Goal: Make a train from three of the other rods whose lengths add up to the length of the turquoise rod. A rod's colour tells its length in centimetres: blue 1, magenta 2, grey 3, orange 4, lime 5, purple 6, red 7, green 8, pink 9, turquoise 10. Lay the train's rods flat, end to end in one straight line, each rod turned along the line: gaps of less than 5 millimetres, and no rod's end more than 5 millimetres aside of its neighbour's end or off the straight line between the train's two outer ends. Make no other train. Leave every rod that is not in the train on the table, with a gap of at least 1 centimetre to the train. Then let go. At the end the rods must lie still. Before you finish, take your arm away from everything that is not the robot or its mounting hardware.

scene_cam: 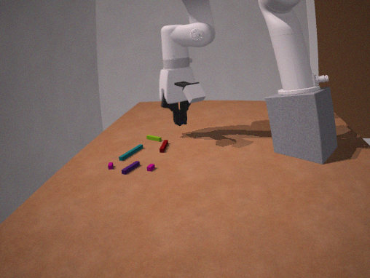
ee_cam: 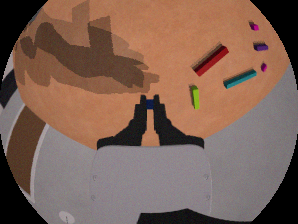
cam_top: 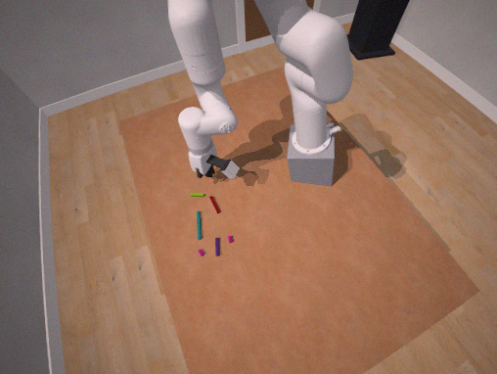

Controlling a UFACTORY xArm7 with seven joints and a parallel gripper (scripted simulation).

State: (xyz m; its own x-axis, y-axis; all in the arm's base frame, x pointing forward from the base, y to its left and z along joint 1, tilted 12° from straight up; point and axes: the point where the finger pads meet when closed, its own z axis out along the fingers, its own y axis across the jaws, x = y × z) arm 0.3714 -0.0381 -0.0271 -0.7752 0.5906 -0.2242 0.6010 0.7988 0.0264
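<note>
Right now my hand is 60 mm short of the lime rod, 60 mm to the right of it and 50 mm above it. Also, from my hand: blue rod: 20 mm below; then turquoise rod: 70 mm ahead, 180 mm to the left, 50 mm below; then red rod: 10 mm ahead, 110 mm to the left, 50 mm below.
</note>
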